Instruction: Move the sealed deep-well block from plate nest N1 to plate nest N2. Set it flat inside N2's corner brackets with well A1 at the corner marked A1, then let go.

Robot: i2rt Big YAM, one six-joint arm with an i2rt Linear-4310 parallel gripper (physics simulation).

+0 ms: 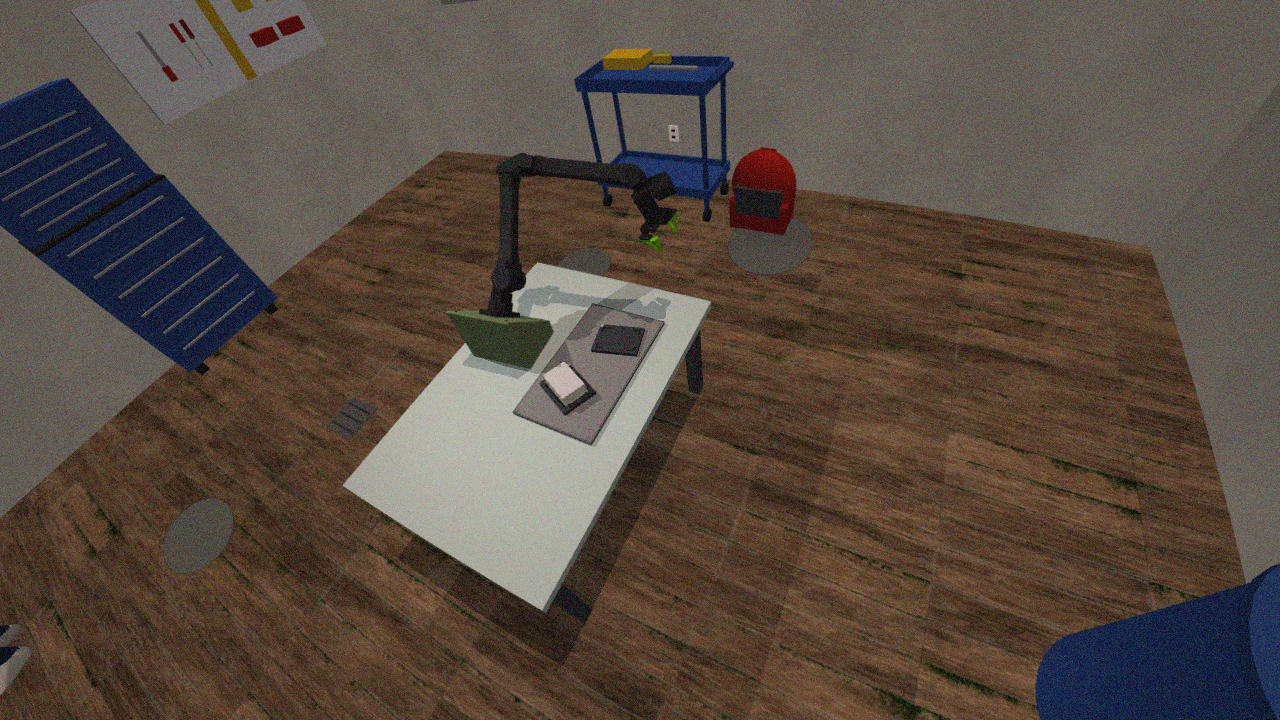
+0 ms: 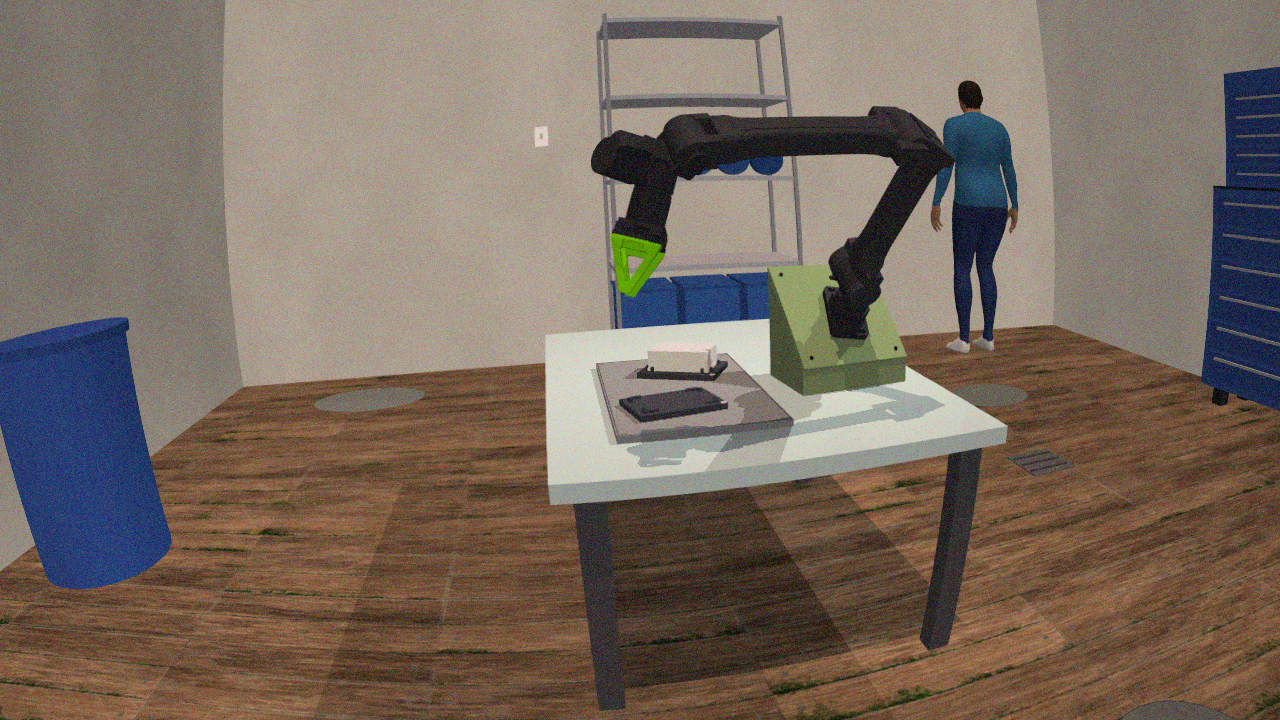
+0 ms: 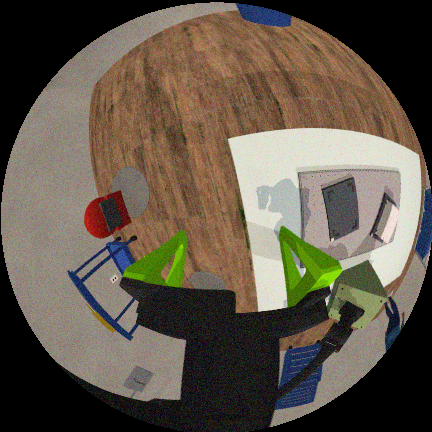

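Observation:
The pale sealed deep-well block sits on a dark plate nest. A second dark nest has no block on it. Both nests are on a grey board. The N1, N2 and A1 marks are too small to read. My gripper is open and empty. It hangs high above the table's level, past its end beyond the bare nest, apart from block and nests.
The board lies on a white table. The arm rises from a green angled base beside the board. A blue cart and a red welding mask stand beyond the table.

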